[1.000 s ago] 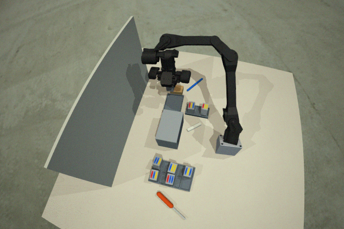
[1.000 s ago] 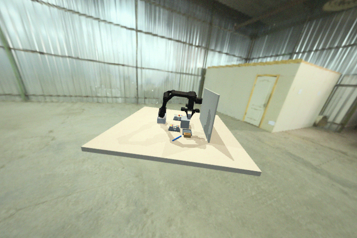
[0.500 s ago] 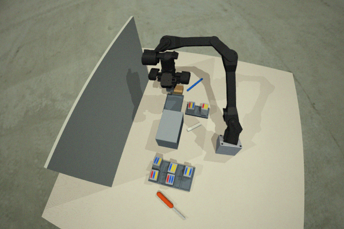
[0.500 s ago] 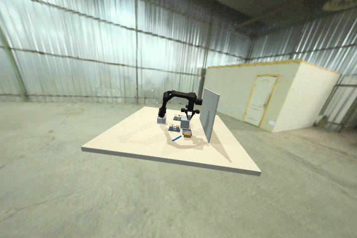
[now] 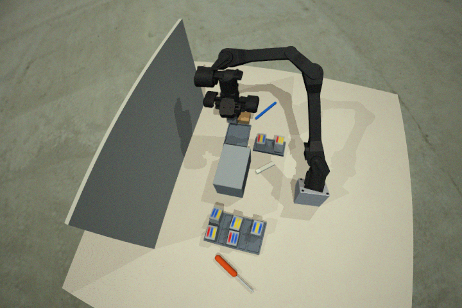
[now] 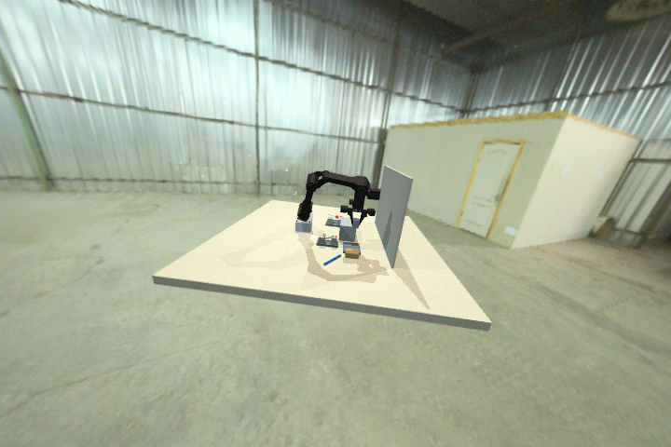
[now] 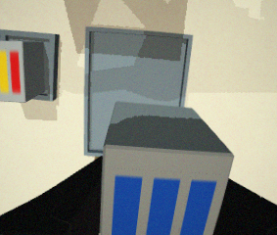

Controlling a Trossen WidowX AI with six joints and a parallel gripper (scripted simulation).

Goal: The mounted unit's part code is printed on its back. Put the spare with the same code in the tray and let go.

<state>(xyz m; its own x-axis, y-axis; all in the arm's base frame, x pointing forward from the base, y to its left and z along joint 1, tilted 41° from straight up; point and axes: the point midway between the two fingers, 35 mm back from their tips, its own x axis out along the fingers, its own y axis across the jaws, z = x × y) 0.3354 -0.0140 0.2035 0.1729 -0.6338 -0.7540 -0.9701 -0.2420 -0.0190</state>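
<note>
Now: gripper tip 140 mm above the grey tray. From my gripper tip the other things lie so: blue pen 180 mm to the right, 140 mm below, 70 mm behind; mounted unit 180 mm to the left, 90 mm below, 60 mm behind; dark panel 210 mm to the left, 170 mm ahead, 80 mm above.
</note>
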